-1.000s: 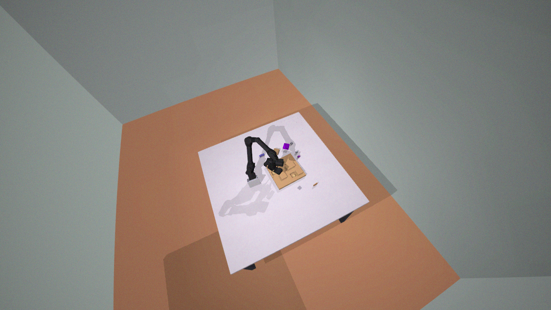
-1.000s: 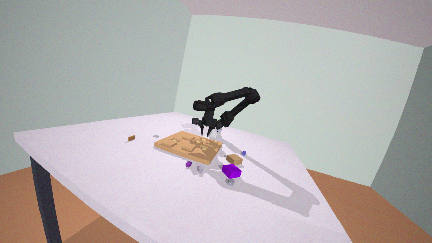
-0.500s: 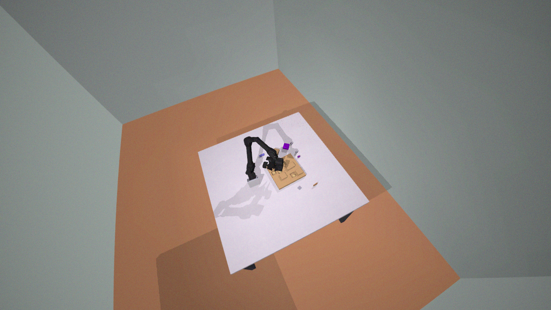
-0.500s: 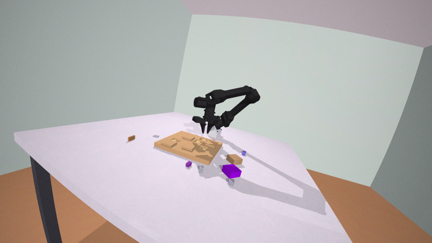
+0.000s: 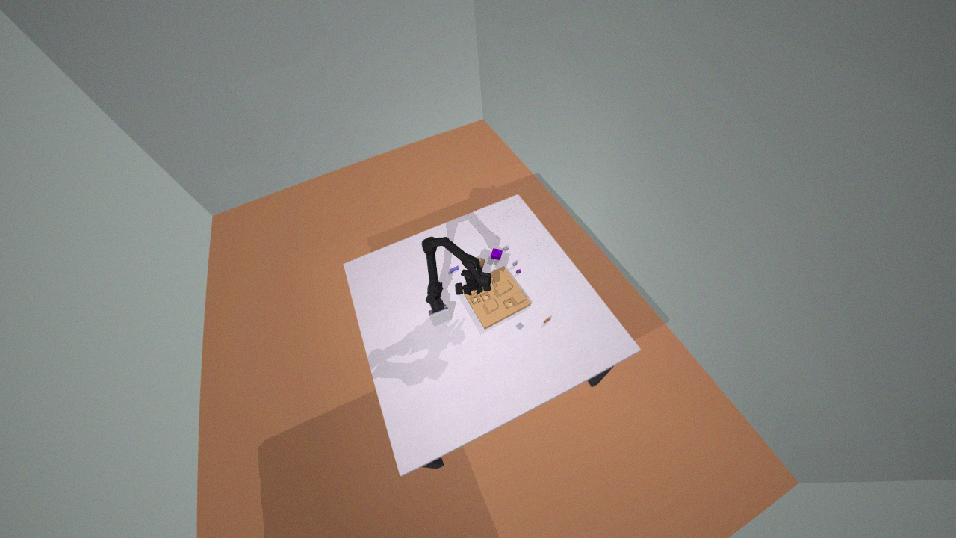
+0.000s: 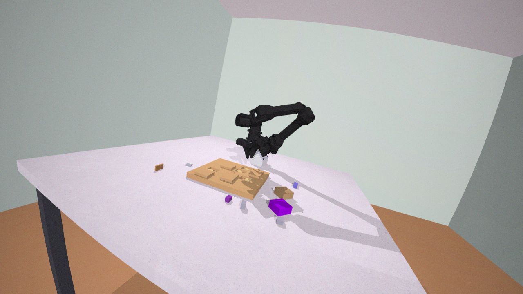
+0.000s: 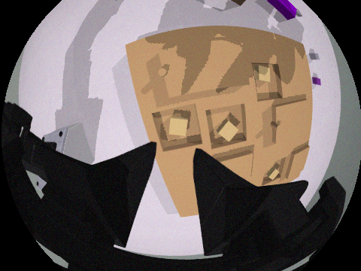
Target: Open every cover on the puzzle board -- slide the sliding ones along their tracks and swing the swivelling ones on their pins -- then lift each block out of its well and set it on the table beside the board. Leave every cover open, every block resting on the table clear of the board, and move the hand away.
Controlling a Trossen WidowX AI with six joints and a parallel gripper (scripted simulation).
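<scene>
Now: gripper tip 100 mm short of the brown box, 240 mm to the right of it and 60 mm above it. From my gripper tip the other things lie so: grey tile (180 mm ahead, 230 mm to the right, 80 mm below); blue piece (50 mm behind, 260 mm to the left, 70 mm below); small purple cube (300 mm ahead, 90 mm to the left, 70 mm below).
</scene>
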